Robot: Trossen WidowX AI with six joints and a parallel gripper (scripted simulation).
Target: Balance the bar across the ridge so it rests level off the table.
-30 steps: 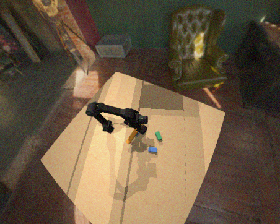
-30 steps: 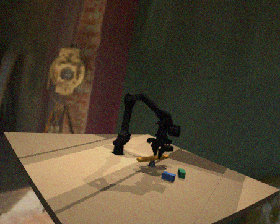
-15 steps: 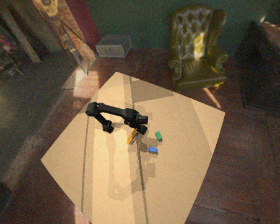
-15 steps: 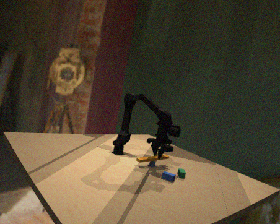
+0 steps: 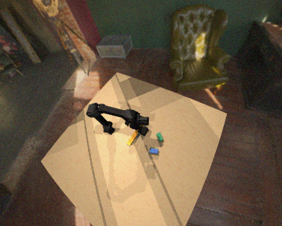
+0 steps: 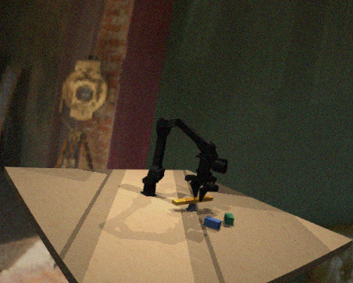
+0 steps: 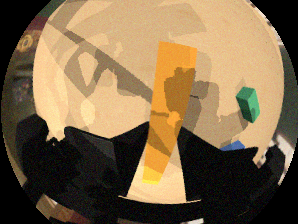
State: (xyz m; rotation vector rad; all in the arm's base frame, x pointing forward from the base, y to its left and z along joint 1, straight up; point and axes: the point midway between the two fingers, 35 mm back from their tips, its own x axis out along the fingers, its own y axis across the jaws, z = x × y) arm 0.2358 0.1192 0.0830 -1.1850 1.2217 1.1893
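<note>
My gripper tip is 3 cm to the left of the orange bar. The rest, counted from my gripper tip: green block (18 cm ahead, 4 cm to the left, 3 cm below); then blue block (19 cm ahead, 8 cm to the right, 3 cm below).
</note>
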